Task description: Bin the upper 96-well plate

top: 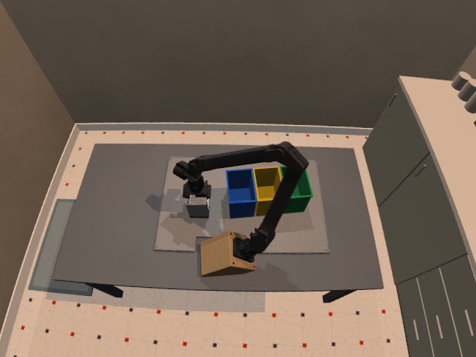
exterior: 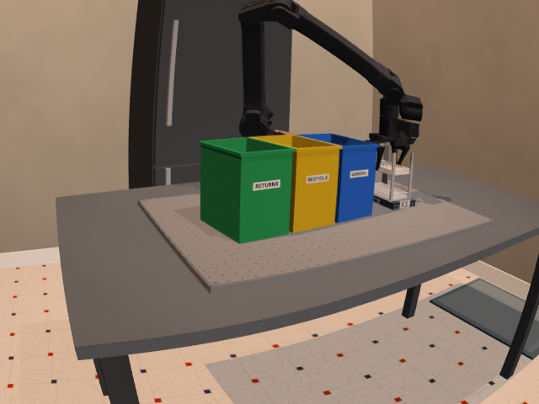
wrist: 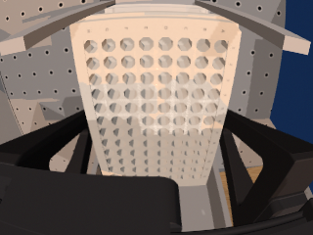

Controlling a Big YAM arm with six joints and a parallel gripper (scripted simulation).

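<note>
The blue bin labelled general is 21 cm to the right of my hand, 2 cm ahead of it and 1 cm below it. Also, from my hand: white 96-well plate (right at my hand); green returns bin (47 cm to the right, 5 cm ahead, 1 cm below); yellow recycle bin (34 cm to the right, 4 cm ahead, 1 cm below).
</note>
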